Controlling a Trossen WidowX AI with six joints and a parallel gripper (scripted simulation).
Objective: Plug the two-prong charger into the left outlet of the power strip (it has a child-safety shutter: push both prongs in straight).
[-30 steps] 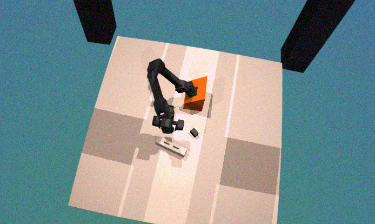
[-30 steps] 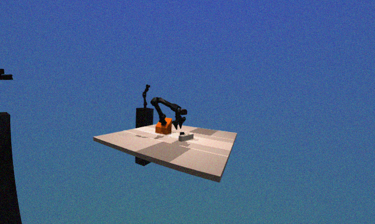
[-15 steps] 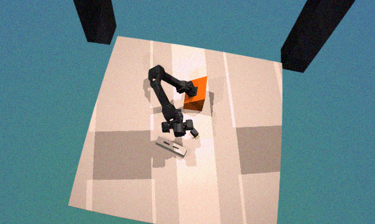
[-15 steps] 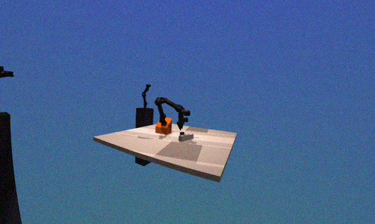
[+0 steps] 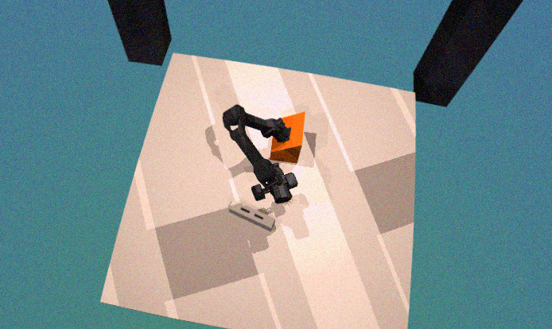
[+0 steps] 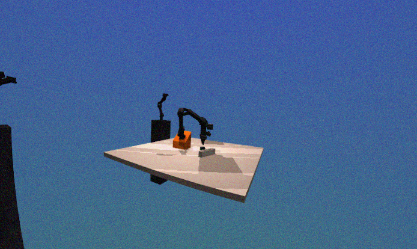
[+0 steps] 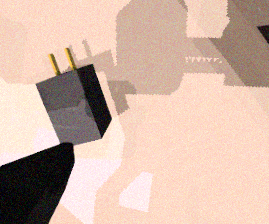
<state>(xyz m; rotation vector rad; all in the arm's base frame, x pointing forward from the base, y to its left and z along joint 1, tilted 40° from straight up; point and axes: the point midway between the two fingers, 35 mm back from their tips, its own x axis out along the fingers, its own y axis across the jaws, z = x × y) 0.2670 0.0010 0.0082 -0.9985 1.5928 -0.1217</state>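
Now: the two-prong charger 7 cm to the left of my gripper tip, 7 cm below it and 2 cm behind it.
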